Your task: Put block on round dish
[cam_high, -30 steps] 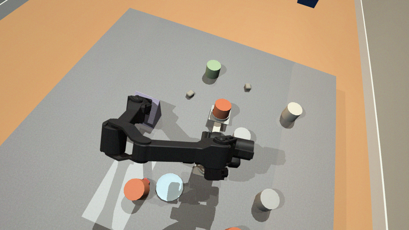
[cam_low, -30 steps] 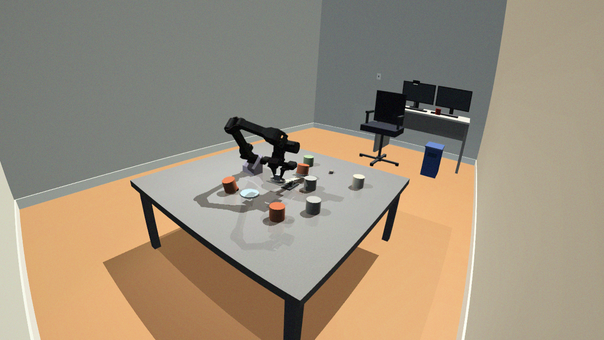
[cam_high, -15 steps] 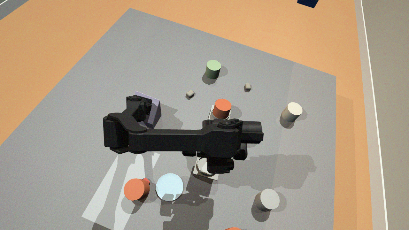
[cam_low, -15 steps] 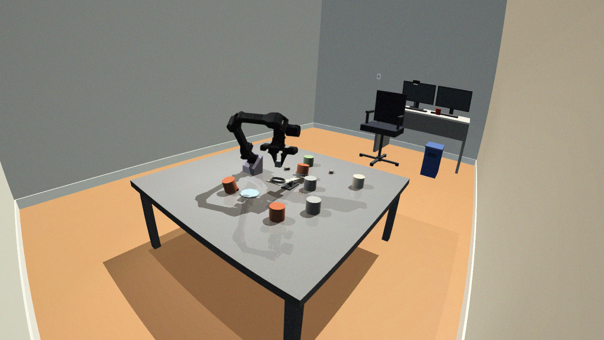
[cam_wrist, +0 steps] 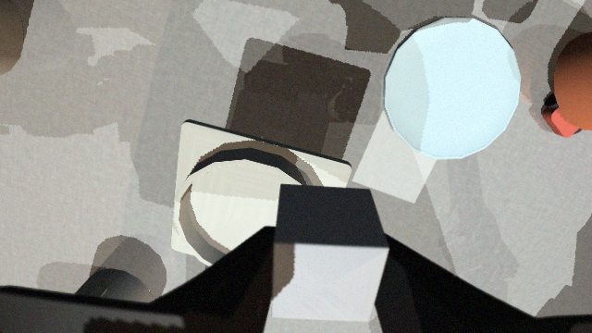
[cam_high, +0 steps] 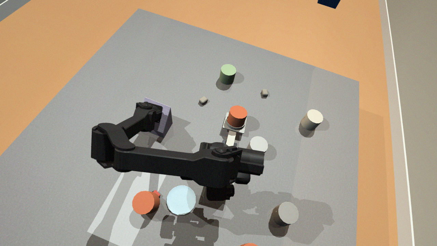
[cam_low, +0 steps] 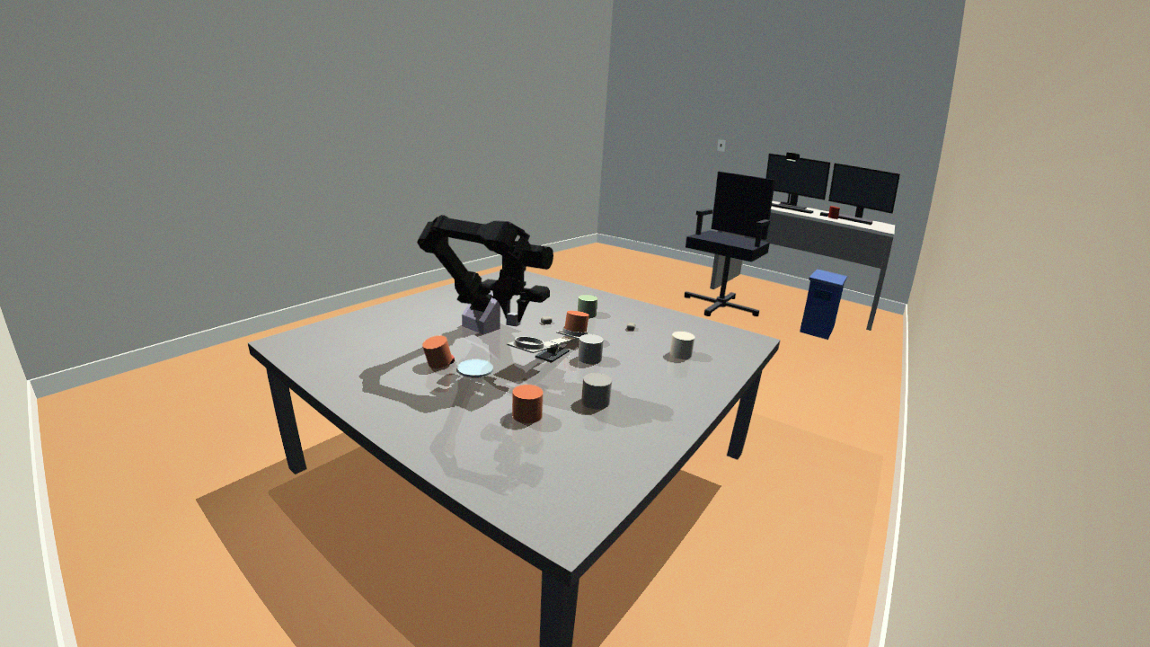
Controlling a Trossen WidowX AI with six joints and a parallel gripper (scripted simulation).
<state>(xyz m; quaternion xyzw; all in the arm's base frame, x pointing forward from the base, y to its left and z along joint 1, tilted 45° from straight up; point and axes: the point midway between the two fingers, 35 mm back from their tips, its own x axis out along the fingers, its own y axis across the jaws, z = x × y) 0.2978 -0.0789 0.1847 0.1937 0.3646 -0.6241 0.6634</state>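
The pale blue round dish lies 14 cm below my gripper tip, 8 cm behind it and 6 cm to the right of it. The rest, counted from my gripper tip: green cup (54 cm to the left, 11 cm below, 7 cm behind); then cream cup (42 cm to the left, 31 cm ahead, 11 cm below); then grey-white block (right at my gripper tip).
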